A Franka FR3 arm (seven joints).
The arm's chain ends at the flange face. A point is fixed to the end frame.
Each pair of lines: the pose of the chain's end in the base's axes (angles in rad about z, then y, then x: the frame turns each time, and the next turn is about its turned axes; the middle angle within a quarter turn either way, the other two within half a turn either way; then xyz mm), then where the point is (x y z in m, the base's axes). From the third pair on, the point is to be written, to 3 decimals.
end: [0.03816 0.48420 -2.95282 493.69 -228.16 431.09]
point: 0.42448 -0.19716 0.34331
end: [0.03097 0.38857 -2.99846 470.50 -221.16 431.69]
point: 0.40982 -0.19444 0.33650
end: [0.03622 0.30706 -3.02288 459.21 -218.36 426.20]
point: 0.406 -0.194 0.326
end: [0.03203 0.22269 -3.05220 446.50 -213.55 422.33]
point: 0.402 -0.192 0.317
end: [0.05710 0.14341 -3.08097 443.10 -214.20 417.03]
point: 0.407 -0.197 0.308
